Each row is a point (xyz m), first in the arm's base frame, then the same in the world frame.
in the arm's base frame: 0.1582 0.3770 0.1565
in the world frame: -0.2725 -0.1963 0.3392
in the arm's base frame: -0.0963 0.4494 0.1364
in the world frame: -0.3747 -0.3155 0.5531
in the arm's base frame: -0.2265 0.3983 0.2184
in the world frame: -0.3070 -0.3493 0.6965
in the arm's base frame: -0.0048 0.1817 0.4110
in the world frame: -0.0024 -0.1879 0.5768
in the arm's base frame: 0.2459 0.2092 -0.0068
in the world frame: -0.1894 -0.3406 0.1527
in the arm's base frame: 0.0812 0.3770 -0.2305
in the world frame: -0.4587 -0.5153 0.2004
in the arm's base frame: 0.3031 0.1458 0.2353
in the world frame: -0.0160 -0.1643 0.2215
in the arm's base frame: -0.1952 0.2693 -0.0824
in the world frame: -0.3276 -0.6054 0.4913
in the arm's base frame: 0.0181 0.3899 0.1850
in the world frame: -0.2868 -0.2455 0.4733
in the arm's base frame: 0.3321 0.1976 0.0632
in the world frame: -0.1372 -0.2492 0.1155
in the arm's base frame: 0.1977 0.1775 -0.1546
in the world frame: -0.2348 -0.4866 0.1101
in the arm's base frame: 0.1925 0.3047 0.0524
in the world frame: -0.2526 -0.2845 0.2440
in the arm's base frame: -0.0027 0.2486 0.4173
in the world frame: -0.0582 -0.1527 0.5893
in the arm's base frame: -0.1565 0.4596 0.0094
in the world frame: -0.4488 -0.4344 0.5384
